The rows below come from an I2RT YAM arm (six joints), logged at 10 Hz.
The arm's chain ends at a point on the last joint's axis. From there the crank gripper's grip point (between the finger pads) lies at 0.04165 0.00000 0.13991 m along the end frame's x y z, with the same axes.
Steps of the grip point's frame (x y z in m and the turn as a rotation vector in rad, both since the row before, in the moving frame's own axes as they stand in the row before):
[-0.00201 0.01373 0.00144 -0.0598 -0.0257 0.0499]
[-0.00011 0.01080 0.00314 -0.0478 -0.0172 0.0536]
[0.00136 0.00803 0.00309 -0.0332 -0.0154 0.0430]
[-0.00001 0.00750 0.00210 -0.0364 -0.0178 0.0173]
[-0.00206 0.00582 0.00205 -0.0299 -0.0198 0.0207]
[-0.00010 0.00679 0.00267 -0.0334 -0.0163 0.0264]
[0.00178 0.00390 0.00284 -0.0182 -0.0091 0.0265]
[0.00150 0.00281 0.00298 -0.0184 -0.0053 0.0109]
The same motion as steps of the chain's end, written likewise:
[0.00186 0.00335 0.00073 -0.0598 -0.0257 0.0499]
[0.00254 0.00194 0.00266 -0.0478 -0.0172 0.0536]
[0.00366 0.00163 0.00257 -0.0332 -0.0154 0.0430]
[0.00254 0.00170 0.00149 -0.0364 -0.0178 0.0173]
[0.00077 0.00079 0.00133 -0.0299 -0.0198 0.0207]
[0.00226 0.00104 0.00211 -0.0334 -0.0163 0.0264]
[0.00310 0.00026 0.00250 -0.0182 -0.0091 0.0265]
[0.00226 -0.00022 0.00279 -0.0184 -0.0053 0.0109]

